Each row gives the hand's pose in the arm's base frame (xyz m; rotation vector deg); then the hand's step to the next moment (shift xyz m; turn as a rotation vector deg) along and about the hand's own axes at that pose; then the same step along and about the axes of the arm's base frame.
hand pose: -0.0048 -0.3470 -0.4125 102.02 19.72 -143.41
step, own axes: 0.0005 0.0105 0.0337 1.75 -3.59 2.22
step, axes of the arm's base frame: -0.0296 -0.0172 0.0085 -3.25 3.18 -0.41
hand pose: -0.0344 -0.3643 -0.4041 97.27 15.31 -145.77
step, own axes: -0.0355 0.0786 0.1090 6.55 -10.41 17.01
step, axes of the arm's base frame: -0.0732 -0.0985 0.0653 -19.61 7.35 1.42
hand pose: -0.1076 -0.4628 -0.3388 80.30 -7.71 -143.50
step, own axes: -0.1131 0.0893 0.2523 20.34 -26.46 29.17
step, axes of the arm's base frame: -0.1410 -0.0669 0.2451 -39.76 18.35 -6.87
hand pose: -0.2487 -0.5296 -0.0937 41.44 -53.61 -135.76
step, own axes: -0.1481 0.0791 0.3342 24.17 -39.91 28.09
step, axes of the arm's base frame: -0.0807 0.1940 0.3094 -45.18 24.22 -18.40
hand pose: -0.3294 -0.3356 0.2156 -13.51 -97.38 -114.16
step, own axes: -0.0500 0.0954 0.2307 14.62 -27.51 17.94
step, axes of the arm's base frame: 0.0449 0.2262 0.1079 -29.12 15.86 -13.88
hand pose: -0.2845 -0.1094 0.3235 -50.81 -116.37 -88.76
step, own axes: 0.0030 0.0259 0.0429 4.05 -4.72 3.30
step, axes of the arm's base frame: 0.0181 0.0462 0.0076 -6.07 3.28 -1.40
